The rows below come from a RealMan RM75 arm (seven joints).
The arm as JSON. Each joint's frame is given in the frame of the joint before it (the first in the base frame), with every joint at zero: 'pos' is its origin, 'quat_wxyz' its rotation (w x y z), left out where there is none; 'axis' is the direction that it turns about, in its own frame. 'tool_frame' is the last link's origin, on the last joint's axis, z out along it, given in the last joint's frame.
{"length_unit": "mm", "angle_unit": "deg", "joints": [
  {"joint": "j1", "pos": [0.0, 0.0, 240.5], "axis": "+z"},
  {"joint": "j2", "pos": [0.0, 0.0, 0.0], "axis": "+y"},
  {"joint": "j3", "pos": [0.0, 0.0, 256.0], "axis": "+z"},
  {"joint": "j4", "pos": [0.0, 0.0, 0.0], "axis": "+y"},
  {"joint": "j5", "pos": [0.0, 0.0, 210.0], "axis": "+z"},
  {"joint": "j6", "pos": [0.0, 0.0, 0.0], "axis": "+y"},
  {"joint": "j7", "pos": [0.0, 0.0, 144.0], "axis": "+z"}
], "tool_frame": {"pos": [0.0, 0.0, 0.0]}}
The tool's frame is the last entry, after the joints.
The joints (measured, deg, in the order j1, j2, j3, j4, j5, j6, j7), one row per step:
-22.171, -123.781, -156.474, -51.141, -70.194, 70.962, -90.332
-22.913, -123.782, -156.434, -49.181, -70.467, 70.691, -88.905
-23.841, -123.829, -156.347, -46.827, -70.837, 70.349, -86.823
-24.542, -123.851, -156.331, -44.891, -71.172, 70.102, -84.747
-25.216, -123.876, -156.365, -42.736, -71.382, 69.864, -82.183
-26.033, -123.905, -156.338, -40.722, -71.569, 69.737, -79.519
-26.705, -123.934, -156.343, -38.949, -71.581, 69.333, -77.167
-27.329, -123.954, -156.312, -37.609, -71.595, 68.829, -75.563
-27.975, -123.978, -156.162, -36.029, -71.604, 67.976, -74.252
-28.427, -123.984, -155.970, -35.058, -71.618, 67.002, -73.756
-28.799, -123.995, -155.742, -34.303, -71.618, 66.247, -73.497
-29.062, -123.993, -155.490, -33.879, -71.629, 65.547, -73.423
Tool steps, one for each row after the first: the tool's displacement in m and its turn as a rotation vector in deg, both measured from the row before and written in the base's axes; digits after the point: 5 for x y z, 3 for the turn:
0.00202, 0.00281, -0.00775, -0.585, -0.343, -0.702
0.00315, 0.00338, -0.00973, -0.664, -0.143, -1.087
0.00236, 0.00220, -0.00774, -0.434, 0.155, -1.023
0.00200, 0.00142, -0.00884, -0.534, 0.455, -1.152
0.00356, 0.00209, -0.00856, -0.536, 0.622, -1.531
0.00219, 0.00152, -0.00757, -0.428, 0.760, -1.065
0.00210, 0.00189, -0.00568, -0.301, 0.536, -0.699
0.00168, 0.00185, -0.00687, -0.475, 0.346, -0.275
0.00058, 0.00183, -0.00415, -0.252, 0.230, 0.249
0.00076, 0.00145, -0.00350, -0.300, 0.122, 0.200
0.00035, 0.00138, -0.00203, -0.155, 0.199, 0.247

